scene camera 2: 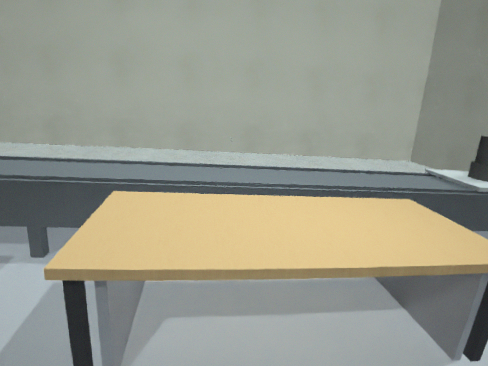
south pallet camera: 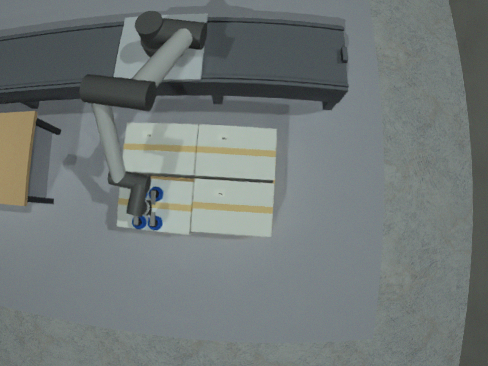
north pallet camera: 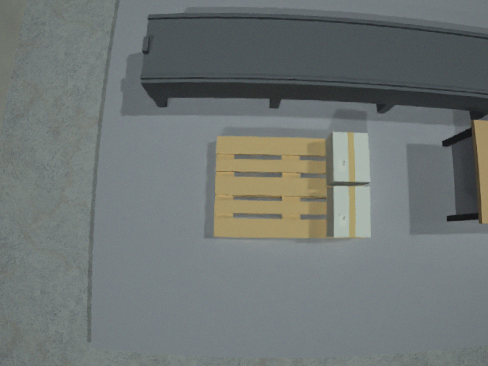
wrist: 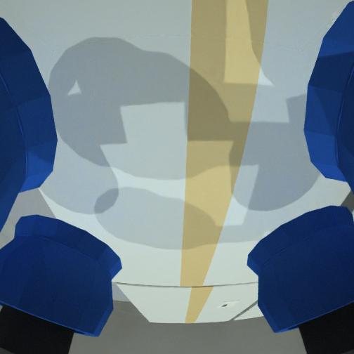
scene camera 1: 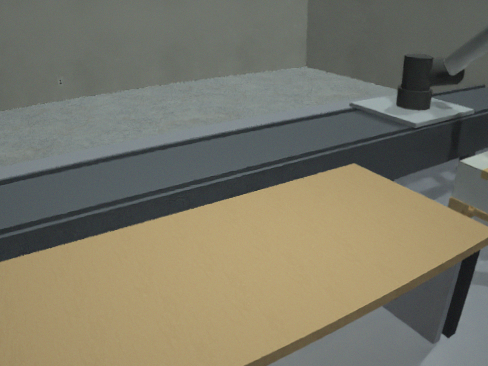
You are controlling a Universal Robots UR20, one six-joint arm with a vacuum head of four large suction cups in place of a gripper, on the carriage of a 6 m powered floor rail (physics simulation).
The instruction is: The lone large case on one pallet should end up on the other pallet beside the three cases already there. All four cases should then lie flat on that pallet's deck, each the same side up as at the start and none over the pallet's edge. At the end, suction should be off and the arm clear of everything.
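Pixels of known places: arm's base, origin of the base link: [scene camera 2: 483, 178] [south pallet camera: 159, 45] [scene camera 1: 412, 105].
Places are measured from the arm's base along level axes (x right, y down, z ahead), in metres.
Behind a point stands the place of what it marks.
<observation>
Four large white cases with tan tape lie flat in two rows of two in the south pallet camera: back left [south pallet camera: 160, 162] {x -0.066, y 0.177, z 0.897 m}, back right [south pallet camera: 235, 165] {x -0.628, y 0.177, z 0.901 m}, front left [south pallet camera: 175, 194] {x -0.198, y 0.176, z 1.130 m} [wrist: 135, 65] and front right [south pallet camera: 232, 222] {x -0.624, y 0.177, z 1.312 m} [wrist: 165, 300]. A strip of their wooden pallet [south pallet camera: 172, 178] {x -0.114, y 0.426, z 0.989 m} shows between the rows. The front-left case sits against the front-right one, a thin seam between them. My suction head [south pallet camera: 147, 208] {x -0.007, y 0.119, z 1.243 m} [wrist: 180, 190] is open, above the front-left case; its blue cups stand apart from the case top, with their shadows on it. One cup is hidden in the south pallet camera.
The north pallet [north pallet camera: 270, 186] {x 4.456, y 0.427, z 1.000 m} carries two smaller white cases [north pallet camera: 342, 157] {x 3.940, y 0.190, z 0.806 m} [north pallet camera: 342, 210] {x 3.944, y 0.203, z 1.196 m} at its right end. A wooden table [scene camera 1: 240, 250] {x 1.973, y 0.040, z 0.861 m} [scene camera 2: 260, 230] {x 2.158, y 0.040, z 0.994 m} [north pallet camera: 482, 170] {x 2.856, y 0.041, z 0.900 m} [south pallet camera: 15, 160] {x 1.234, y 0.040, z 0.927 m} stands between the pallets. The dark rail [north pallet camera: 300, 50] [south pallet camera: 275, 55] runs behind, with the arm's carriage [scene camera 1: 385, 106] {x 0.203, y 0.000, z -0.086 m} [south pallet camera: 187, 70] {x -0.245, y 0.000, z 0.226 m}.
</observation>
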